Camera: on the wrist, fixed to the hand. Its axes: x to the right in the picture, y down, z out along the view.
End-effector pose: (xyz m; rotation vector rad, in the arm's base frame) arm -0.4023 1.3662 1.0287 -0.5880 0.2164 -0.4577
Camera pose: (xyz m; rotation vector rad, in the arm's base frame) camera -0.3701 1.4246 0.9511 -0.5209 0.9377 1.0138
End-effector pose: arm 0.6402 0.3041 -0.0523 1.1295 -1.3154 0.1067
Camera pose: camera 0.5963 0.3680 0.0145 -0.3721 -1.5648 1.0719
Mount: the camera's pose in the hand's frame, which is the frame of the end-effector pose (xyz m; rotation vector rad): 0.0058 0.0992 -0.0245 -0.3389 0.2949 1.5409
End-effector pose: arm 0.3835 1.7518 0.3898 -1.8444 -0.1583 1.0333
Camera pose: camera 0.3731 1.6870 0.3113 2.1266 -1.4487 -1.5820
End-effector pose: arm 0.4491 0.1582 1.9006 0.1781 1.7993 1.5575
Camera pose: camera 0.3955 0.1670 1.9873 -1.0809 -1.0804 -2.1614
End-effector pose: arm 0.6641 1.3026 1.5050 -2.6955 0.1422 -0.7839
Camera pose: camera 0.6555 1.2012 1.4938 -1.7528 2.1533 -0.5586
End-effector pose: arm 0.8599 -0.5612 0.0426 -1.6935 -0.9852 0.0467
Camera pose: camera 0.9330 -0.5798 -0.0266 -2.2977 0.7253 0.6313
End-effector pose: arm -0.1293 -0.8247 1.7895 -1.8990 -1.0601 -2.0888
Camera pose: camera -0.0983 -0.9105 1.8359 -1.4621 0.7428 -1.4034
